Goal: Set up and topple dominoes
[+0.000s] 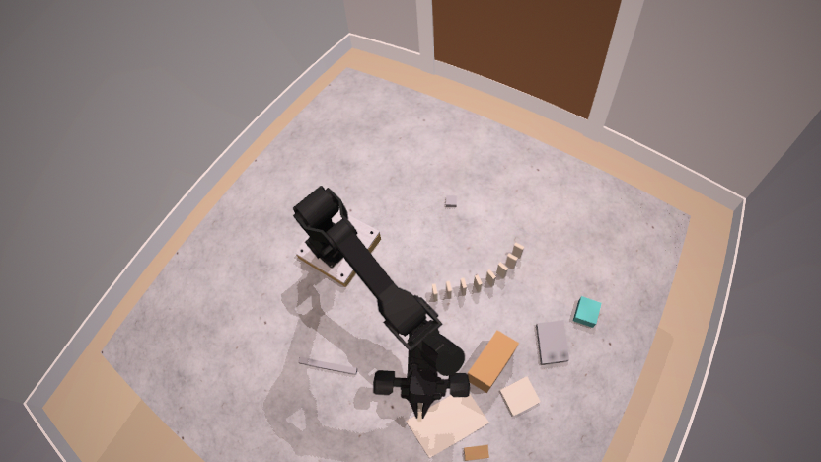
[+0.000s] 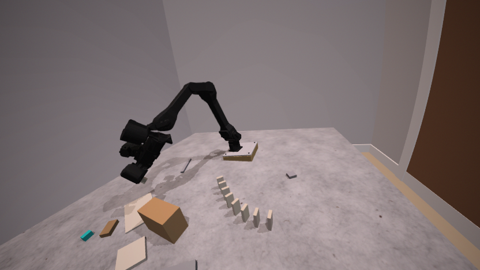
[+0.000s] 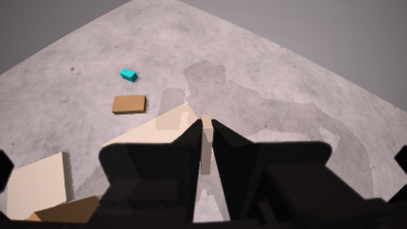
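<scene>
Right now the cream flat panel is 11 cm below my gripper tip, 4 cm to the left of it and 4 cm ahead of it. Round my gripper tip: orange box (21 cm to the left, 7 cm below, 3 cm ahead); small brown block (14 cm ahead, 11 cm below, 3 cm to the left); small cream tile (19 cm to the left, 13 cm ahead, 11 cm below).
</scene>
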